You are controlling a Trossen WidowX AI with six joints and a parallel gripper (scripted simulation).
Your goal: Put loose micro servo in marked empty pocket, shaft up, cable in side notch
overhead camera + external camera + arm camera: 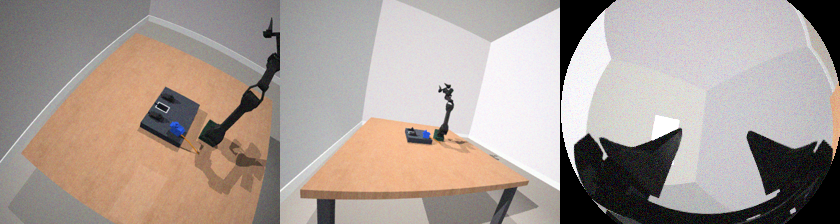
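Right now my gripper tip is 22 cm short of the dark grey deck, 39 cm to the right of it and 67 cm above it.
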